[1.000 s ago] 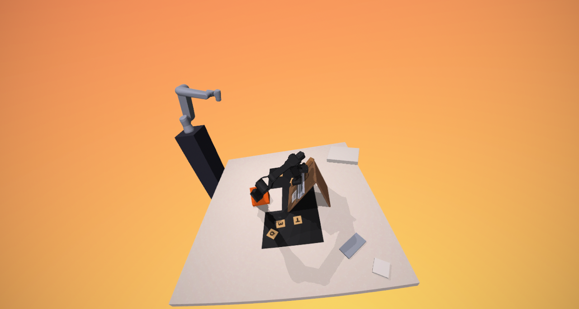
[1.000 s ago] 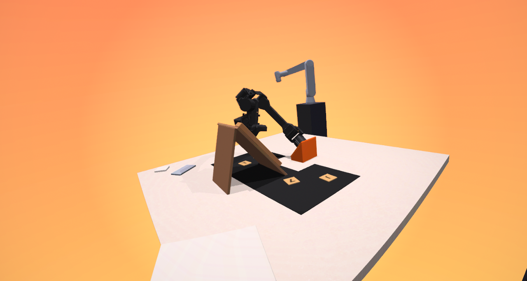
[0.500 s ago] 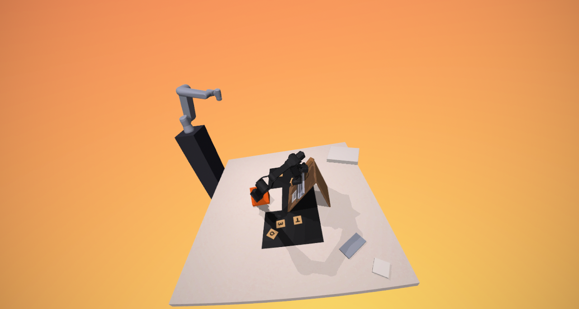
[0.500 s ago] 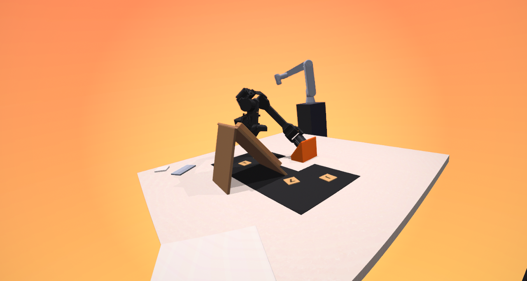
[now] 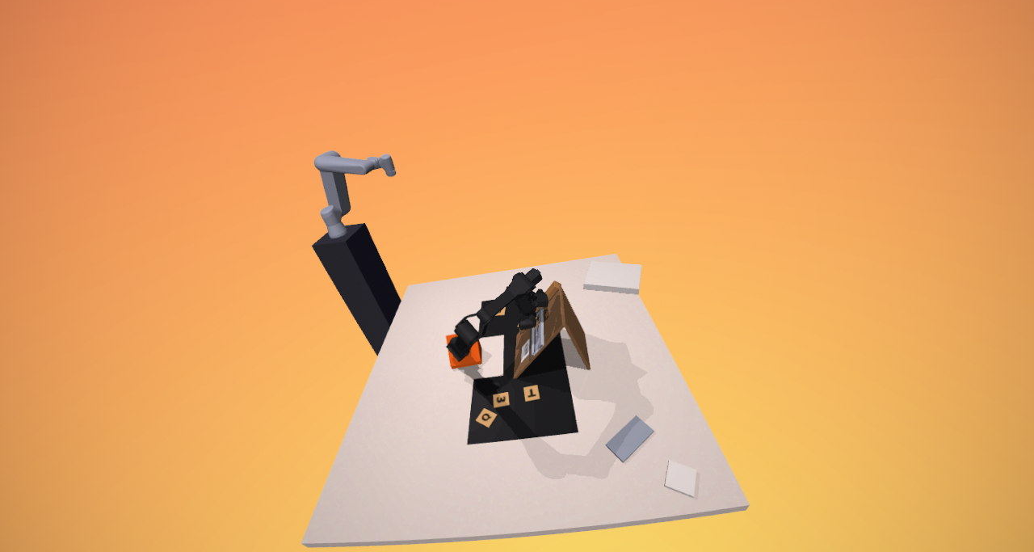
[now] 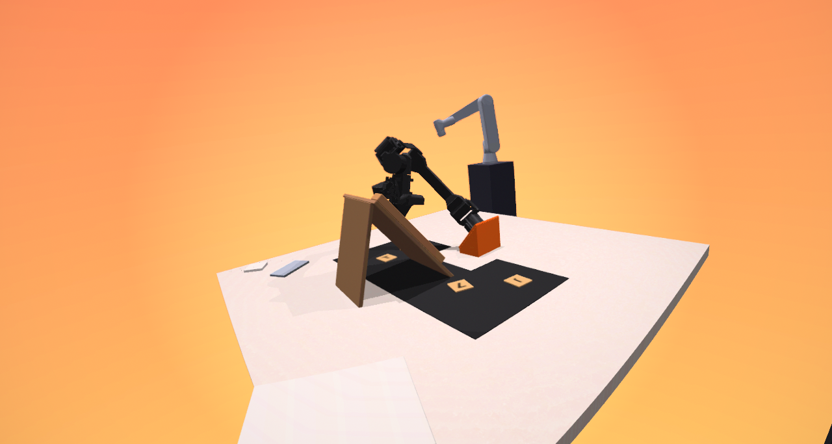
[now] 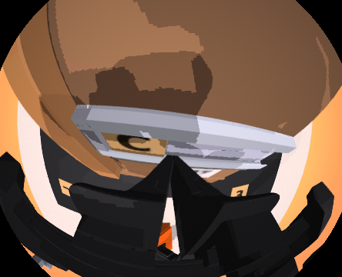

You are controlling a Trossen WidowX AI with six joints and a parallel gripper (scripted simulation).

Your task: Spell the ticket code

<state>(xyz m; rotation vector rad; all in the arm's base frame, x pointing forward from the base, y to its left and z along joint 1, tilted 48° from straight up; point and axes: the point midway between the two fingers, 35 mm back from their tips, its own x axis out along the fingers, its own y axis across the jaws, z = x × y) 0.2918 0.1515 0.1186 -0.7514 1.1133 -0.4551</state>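
My gripper tip is 5 cm past the white ticket, 5 cm to the left of it and 9 cm above it. Also, from my gripper tip: black mat: 13 cm behind, 1 cm to the left, 17 cm below; grey slab: 30 cm ahead, 37 cm to the right, 17 cm below; white block: 38 cm ahead, 48 cm to the left, 15 cm below.
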